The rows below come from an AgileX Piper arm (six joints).
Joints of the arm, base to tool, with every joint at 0 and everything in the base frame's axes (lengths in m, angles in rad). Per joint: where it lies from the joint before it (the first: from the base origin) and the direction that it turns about. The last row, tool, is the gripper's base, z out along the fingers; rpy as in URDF.
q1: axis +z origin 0 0 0.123
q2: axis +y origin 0 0 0
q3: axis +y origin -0.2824 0 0.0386
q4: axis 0.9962 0 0.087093 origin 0.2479 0 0.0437
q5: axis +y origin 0 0 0
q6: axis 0.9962 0 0.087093 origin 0.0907 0 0.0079
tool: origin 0 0 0 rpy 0 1.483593 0
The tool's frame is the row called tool.
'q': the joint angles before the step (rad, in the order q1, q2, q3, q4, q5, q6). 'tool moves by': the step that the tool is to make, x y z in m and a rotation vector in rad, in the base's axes. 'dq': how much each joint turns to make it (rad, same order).
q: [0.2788, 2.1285, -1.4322, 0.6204, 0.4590, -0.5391]
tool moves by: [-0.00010, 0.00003, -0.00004, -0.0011, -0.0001, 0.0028]
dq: [0.0000, 0.0000, 0.0000, 0.0001, 0.0011, -0.0028]
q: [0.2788, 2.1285, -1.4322, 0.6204, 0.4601, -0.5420]
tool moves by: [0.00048, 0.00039, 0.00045, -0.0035, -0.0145, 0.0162]
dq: [0.0000, 0.0000, 0.0000, 0.0151, -0.0052, -0.0339]
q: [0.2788, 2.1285, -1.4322, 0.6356, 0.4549, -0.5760]
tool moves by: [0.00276, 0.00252, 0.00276, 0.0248, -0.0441, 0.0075]
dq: [0.0011, 0.0000, 0.0000, 0.0917, -0.0308, -0.0947]
